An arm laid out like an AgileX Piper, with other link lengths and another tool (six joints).
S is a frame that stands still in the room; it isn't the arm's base.
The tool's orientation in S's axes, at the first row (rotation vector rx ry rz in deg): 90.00 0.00 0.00
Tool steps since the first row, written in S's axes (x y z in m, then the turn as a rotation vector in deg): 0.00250 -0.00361 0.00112 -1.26 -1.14 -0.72; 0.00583 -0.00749 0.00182 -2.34 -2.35 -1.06; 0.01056 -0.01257 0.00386 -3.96 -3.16 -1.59; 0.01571 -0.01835 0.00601 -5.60 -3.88 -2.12
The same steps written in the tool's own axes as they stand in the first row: 0.00250 0.00112 0.00361 -1.26 -0.72 1.14; 0.00583 0.00182 0.00749 -2.34 -1.06 2.35; 0.01056 0.00386 0.01257 -3.96 -1.59 3.16; 0.01571 0.00601 0.01835 -5.60 -2.12 3.88
